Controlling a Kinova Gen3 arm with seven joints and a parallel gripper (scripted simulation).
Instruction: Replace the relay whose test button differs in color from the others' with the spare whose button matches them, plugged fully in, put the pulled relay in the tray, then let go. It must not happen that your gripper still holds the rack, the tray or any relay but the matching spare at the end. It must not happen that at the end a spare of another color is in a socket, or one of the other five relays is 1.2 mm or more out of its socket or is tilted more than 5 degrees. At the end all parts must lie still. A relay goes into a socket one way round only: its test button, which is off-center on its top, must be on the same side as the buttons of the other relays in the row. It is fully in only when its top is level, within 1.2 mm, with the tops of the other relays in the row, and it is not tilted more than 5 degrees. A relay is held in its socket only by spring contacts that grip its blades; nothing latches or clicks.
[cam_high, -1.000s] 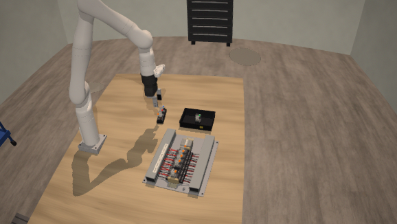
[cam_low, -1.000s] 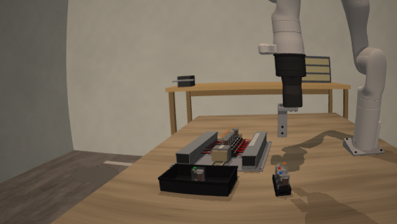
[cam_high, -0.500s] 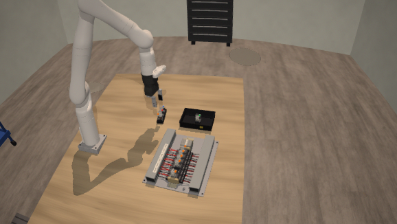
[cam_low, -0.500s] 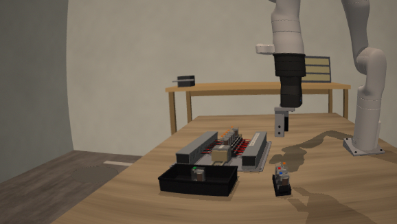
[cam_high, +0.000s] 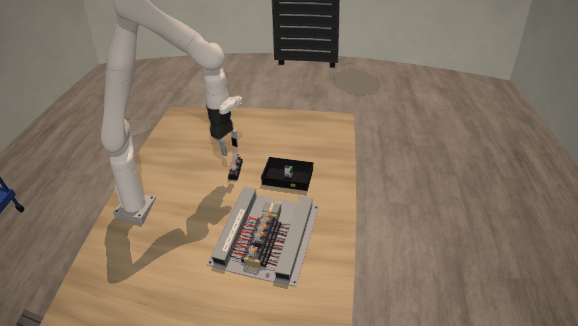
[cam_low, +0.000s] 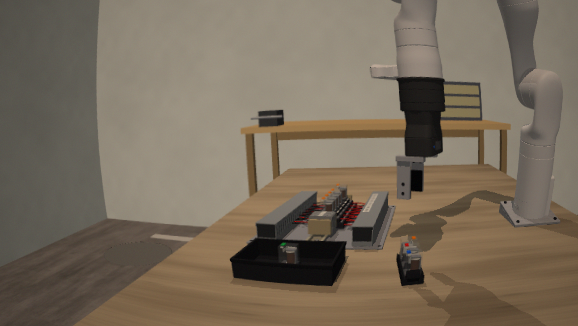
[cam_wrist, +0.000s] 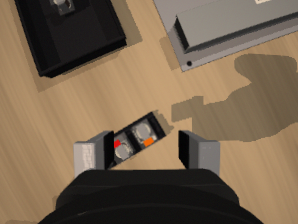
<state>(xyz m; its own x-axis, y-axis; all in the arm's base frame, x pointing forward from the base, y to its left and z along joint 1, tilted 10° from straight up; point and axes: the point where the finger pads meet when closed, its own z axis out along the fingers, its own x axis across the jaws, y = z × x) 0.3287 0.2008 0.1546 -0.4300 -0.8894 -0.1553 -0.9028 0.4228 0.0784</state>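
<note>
My hand is 130 mm above the spare holder and 30 mm to the right of it. The rest, counted from my hand: spare relay (110 mm below, 60 mm to the left, 10 mm behind); black tray (190 mm ahead, 120 mm below, 20 mm to the left).
</note>
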